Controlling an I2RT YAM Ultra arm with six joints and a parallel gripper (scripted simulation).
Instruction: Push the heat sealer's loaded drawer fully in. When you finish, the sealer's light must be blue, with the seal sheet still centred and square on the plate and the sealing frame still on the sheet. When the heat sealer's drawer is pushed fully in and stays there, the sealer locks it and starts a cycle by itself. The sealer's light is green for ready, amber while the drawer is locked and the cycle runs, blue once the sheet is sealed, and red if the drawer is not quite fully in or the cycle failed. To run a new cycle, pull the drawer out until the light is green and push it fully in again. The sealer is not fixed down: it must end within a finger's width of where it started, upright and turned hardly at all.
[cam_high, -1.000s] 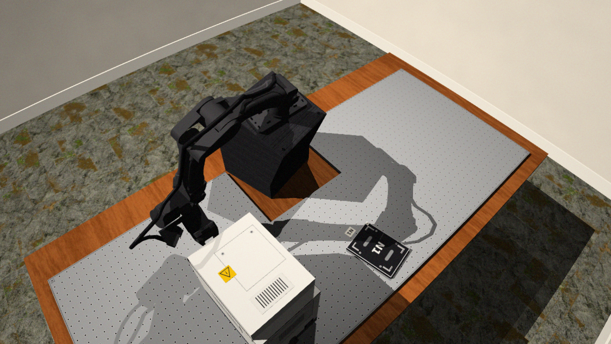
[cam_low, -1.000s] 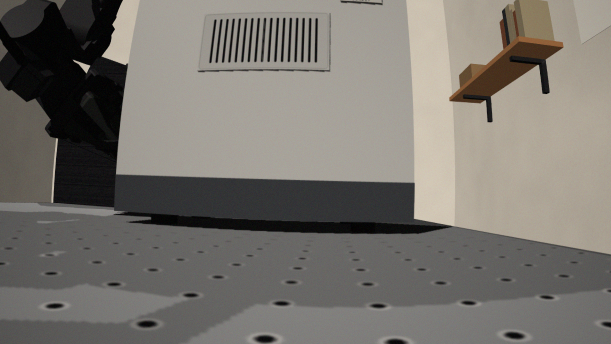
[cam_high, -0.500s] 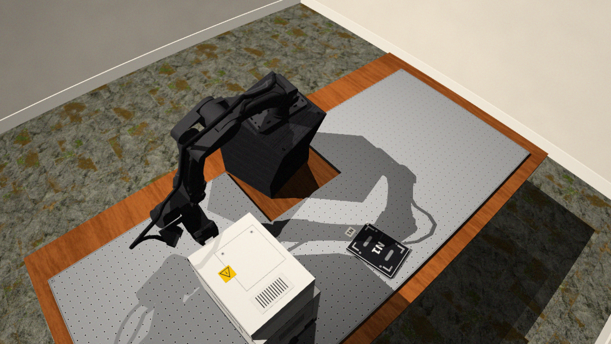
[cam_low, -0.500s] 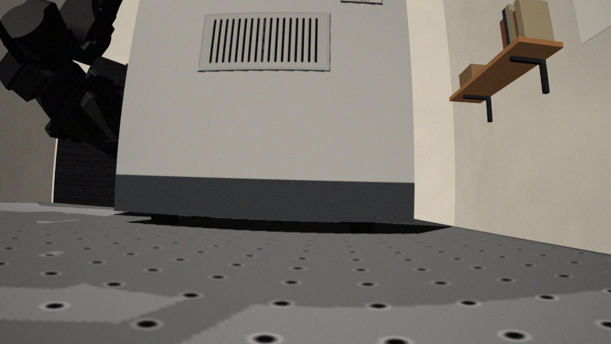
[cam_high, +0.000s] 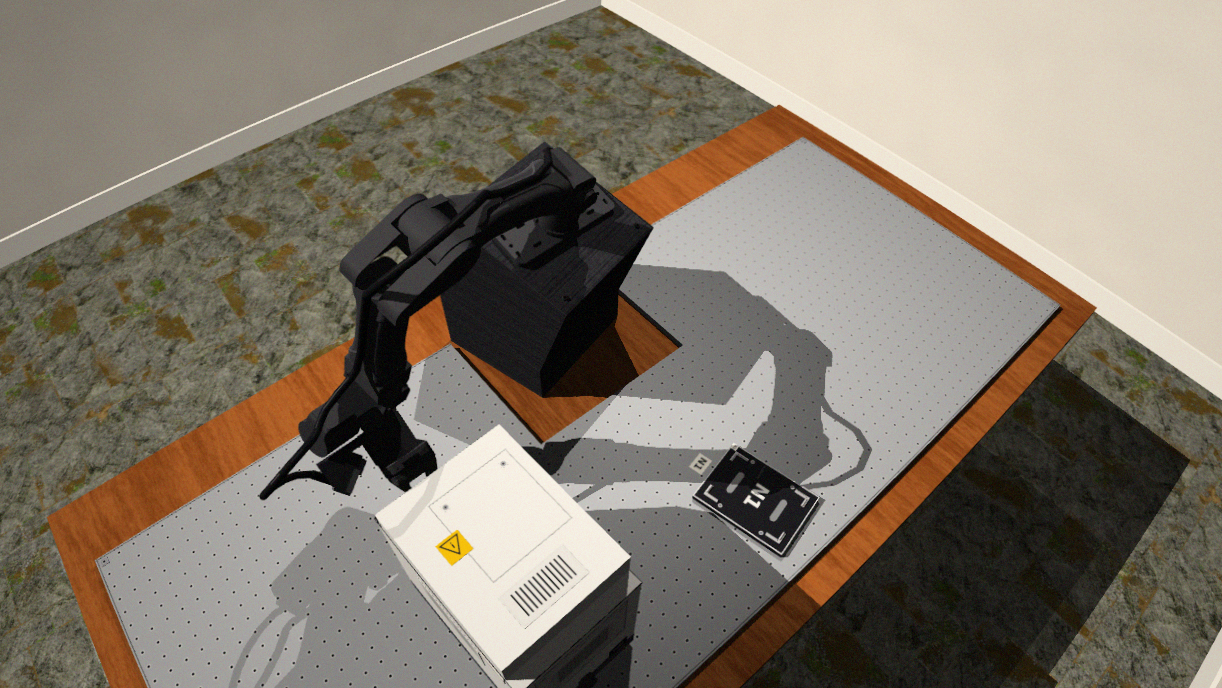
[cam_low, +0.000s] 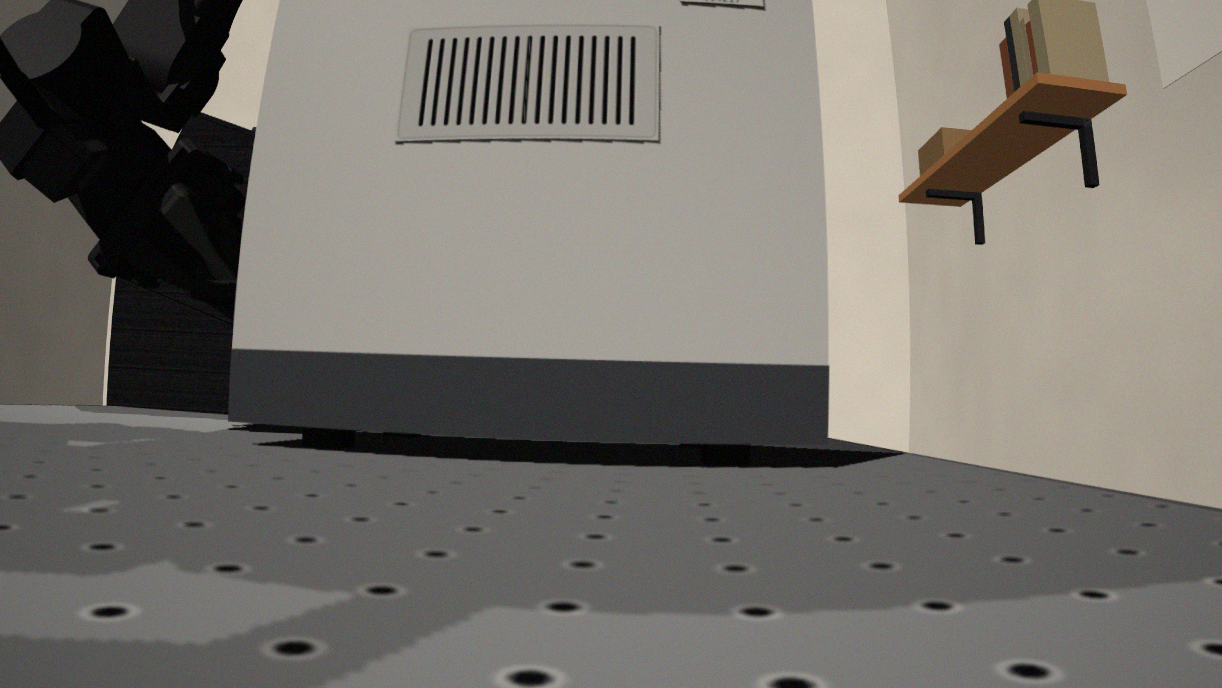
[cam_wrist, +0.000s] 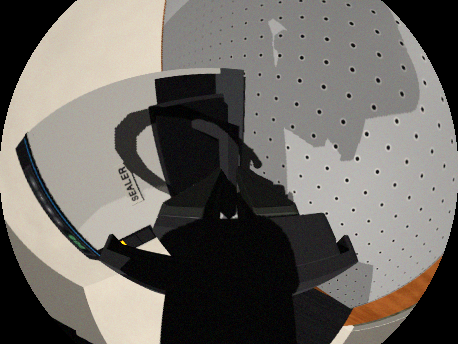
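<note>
My hand is 110 mm short of the sealer drawer and 10 mm above it.
</note>
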